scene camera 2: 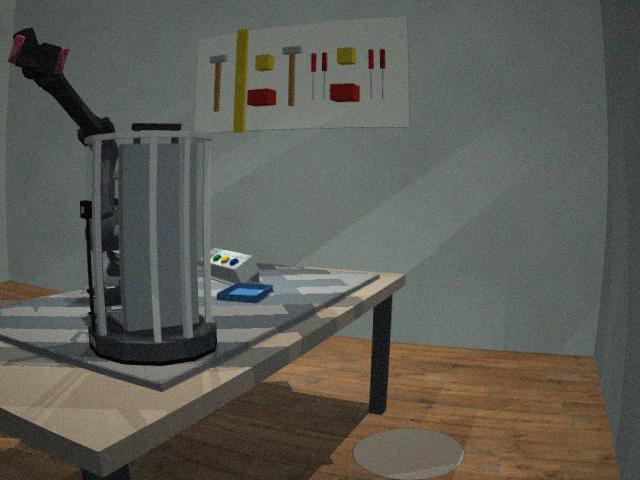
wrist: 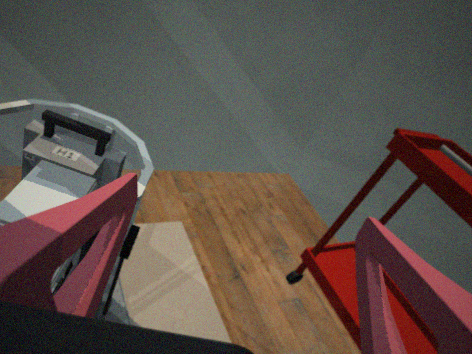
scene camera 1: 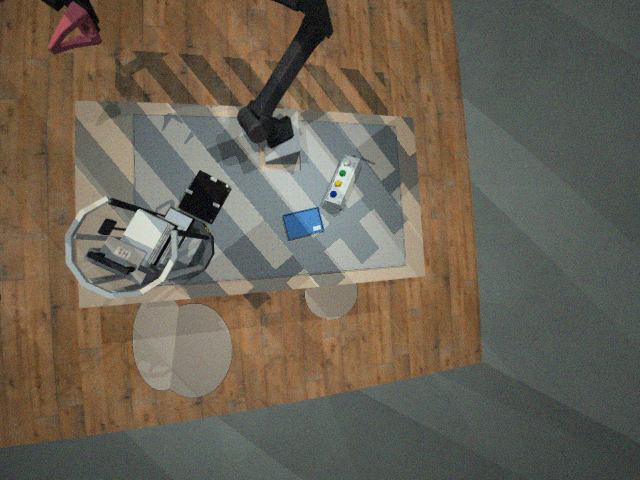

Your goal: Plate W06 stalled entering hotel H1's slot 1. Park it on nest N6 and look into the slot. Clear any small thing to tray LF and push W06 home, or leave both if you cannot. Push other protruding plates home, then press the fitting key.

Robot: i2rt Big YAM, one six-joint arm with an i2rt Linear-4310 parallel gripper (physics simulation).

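Pixels of known places: gripper, fingertip midpoint: (scene camera 2: pixel 43 46) (wrist: pixel 250 206) (scene camera 1: pixel 15 29); arm's base, link origin: (scene camera 1: pixel 280 133).
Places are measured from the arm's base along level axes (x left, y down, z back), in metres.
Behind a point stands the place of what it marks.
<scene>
My gripper (scene camera 1: pixel 59 43) (scene camera 2: pixel 39 54) @[x -0.436, y -0.538, z -0.053 m] (wrist: pixel 250 206) @[x -0.436, y -0.538, z -0.053 m] is open and empty, high up and away from the hotel. Hotel H1 (scene camera 1: pixel 123 252) @[x -0.464, y -0.294, z -0.387 m] (scene camera 2: pixel 138 232) @[x -0.559, y -0.147, z -0.423 m] (wrist: pixel 65 152) @[x -0.466, y -0.293, z -0.390 m] stands inside a round barred guard. A pale plate (scene camera 1: pixel 178 219) @[x -0.393, y -0.090, z -0.295 m] juts from the hotel toward a black nest (scene camera 1: pixel 205 196) @[x -0.320, y 0.017, z -0.206 m] with light clips; its label is not readable. The nest bears no visible plate. W06 cannot be identified by label, and the inside of slot 1 is hidden. The blue tray (scene camera 1: pixel 299 222) @[x 0.021, y 0.074, z -0.358 m] (scene camera 2: pixel 245 291) @[x 0.075, y 0.075, z -0.347 m] lies on the mat. The key box (scene camera 1: pixel 342 178) @[x 0.225, y 0.011, z -0.211 m] (scene camera 2: pixel 232 263) @[x 0.163, y 0.015, z -0.271 m] has green, yellow and blue keys.
A pale block (scene camera 1: pixel 283 157) @[x -0.003, y 0.012, z -0.095 m] sits under a second black arm (scene camera 1: pixel 281 85) @[x 0.003, y -0.206, z 0.056 m]. A thin black post (scene camera 2: pixel 88 258) @[x -0.552, y -0.097, z -0.303 m] (wrist: pixel 116 275) @[x -0.547, y -0.093, z -0.300 m] stands by the guard. A red cart (wrist: pixel 370 175) is at the right in the wrist view. A tool board (scene camera 2: pixel 305 116) hangs on the wall.
</scene>
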